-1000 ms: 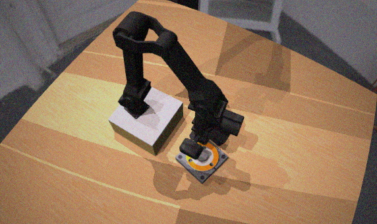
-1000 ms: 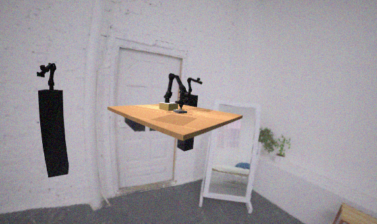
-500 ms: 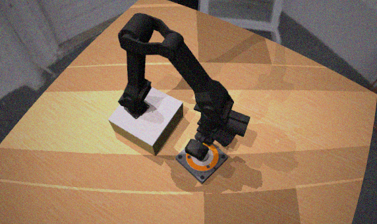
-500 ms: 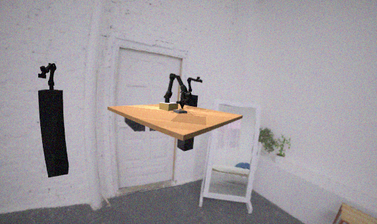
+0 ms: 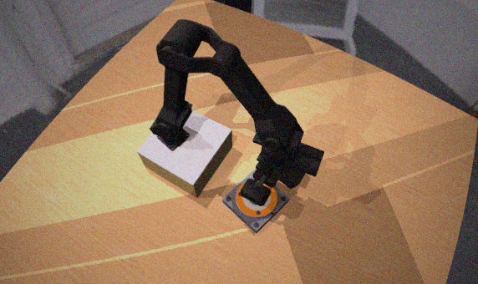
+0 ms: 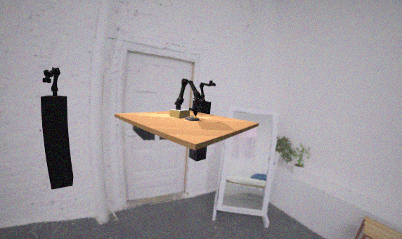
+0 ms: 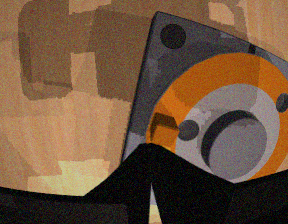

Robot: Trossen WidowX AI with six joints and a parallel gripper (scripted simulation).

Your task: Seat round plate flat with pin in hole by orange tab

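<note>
My gripper tip is now 10 mm short of the round plate and 30 mm to the left of it. The rest, counted from my gripper tip: base (10 mm ahead, 50 mm to the right, 10 mm below).
</note>
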